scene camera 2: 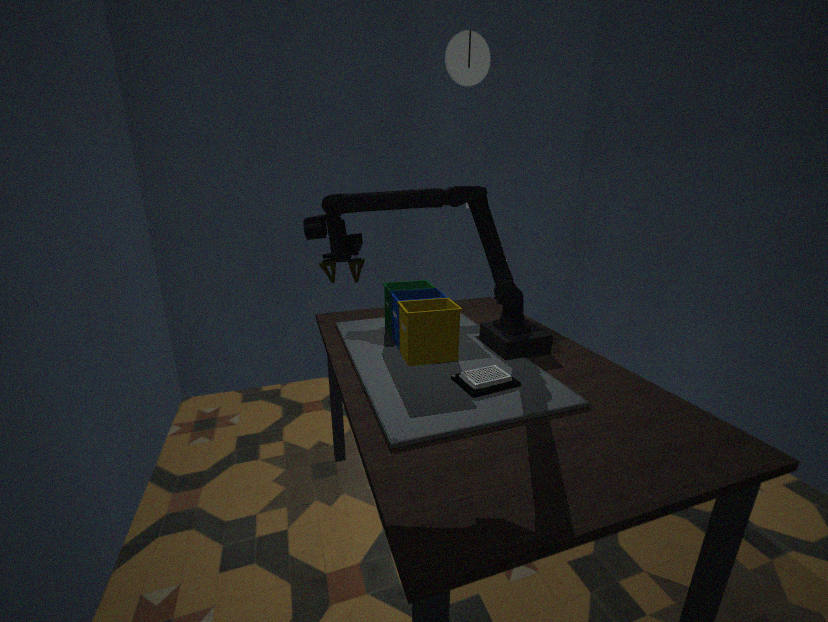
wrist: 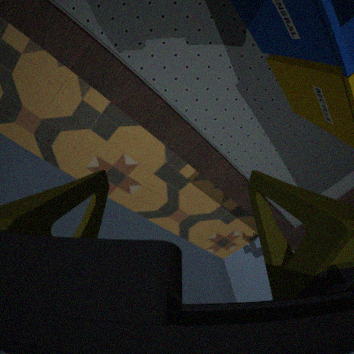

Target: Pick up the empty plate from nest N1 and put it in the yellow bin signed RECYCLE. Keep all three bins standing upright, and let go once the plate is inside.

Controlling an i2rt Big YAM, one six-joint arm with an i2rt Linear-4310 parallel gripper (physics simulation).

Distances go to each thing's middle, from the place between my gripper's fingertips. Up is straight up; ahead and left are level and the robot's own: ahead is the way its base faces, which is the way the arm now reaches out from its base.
Now: hand 22 cm past the yellow bin point(scene camera 2: 429, 329), 18 cm to the right of it and 15 cm above it. From my hand the other things lie so: blue bin point(scene camera 2: 433, 293): 25 cm behind, 5 cm to the left, 15 cm below.
